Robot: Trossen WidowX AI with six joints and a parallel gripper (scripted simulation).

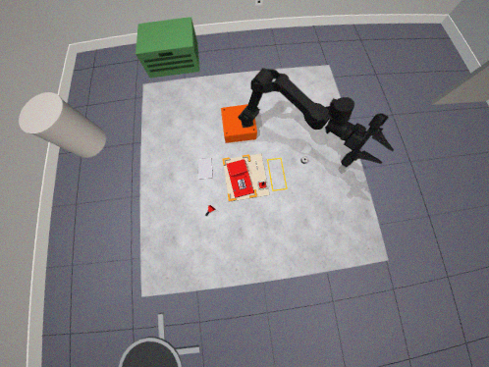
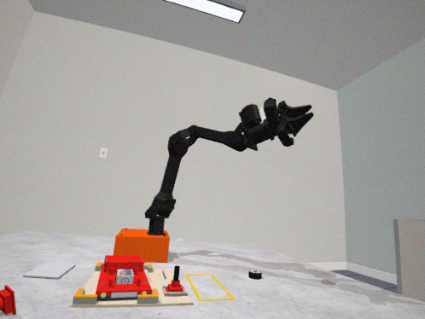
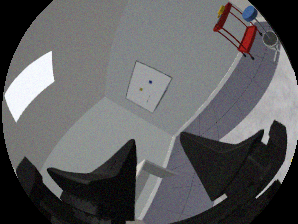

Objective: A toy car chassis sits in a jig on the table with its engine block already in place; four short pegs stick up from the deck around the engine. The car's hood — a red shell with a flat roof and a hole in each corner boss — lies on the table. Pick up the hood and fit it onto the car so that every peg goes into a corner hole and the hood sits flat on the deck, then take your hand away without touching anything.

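Right now my gripper tip is 46 cm above the red hood, 45 cm to the left of it and 21 cm past it. Also, from my gripper tip: grey engine block: 48 cm below, 43 cm to the right, 11 cm behind.
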